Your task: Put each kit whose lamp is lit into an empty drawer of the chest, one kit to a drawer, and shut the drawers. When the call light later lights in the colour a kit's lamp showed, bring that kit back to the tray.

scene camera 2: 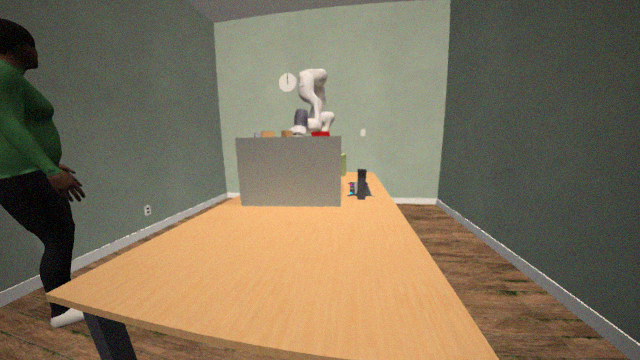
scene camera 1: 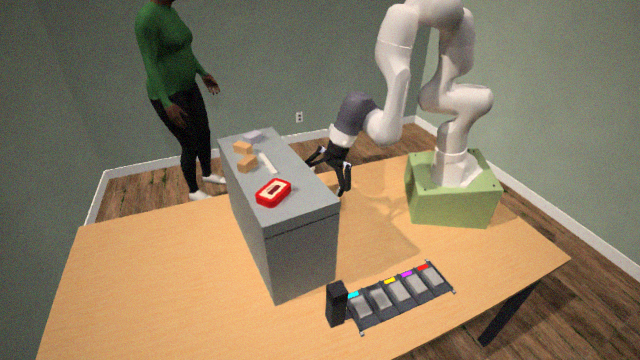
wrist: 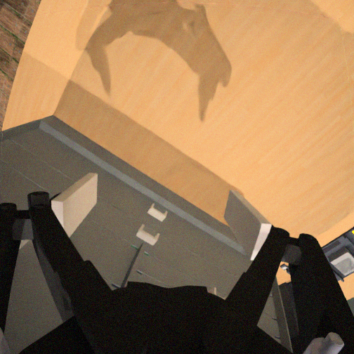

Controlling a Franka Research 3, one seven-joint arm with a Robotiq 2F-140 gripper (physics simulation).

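Note:
The grey chest [scene camera 1: 305,265] [scene camera 2: 290,172] stands on the table. Its drawer side, seen in the wrist view, has thin seams and pale handles, two of them [wrist: 157,212] [wrist: 148,235] between the fingers' lines; no drawer plainly stands out. My gripper [scene camera 1: 325,178] [wrist: 163,196] is open and empty beside that side. The dark tray [scene camera 1: 367,322] has five bays with grey insides. Cyan [scene camera 1: 353,295], yellow [scene camera 1: 389,281], magenta [scene camera 1: 406,274] and red [scene camera 1: 423,267] patches show; the second bay's is dark. The black call light [scene camera 1: 336,303] [scene camera 2: 361,185] shows no colour on its visible faces.
On the chest top lie a red case [scene camera 1: 273,193] [scene camera 2: 320,134], two orange blocks [scene camera 1: 243,147] [scene camera 1: 247,163], a lilac block [scene camera 1: 253,136] and a white bar [scene camera 1: 268,163]. The arm's green base [scene camera 1: 450,207] stands at the right. A person [scene camera 1: 167,60] [scene camera 2: 25,115] stands behind the table.

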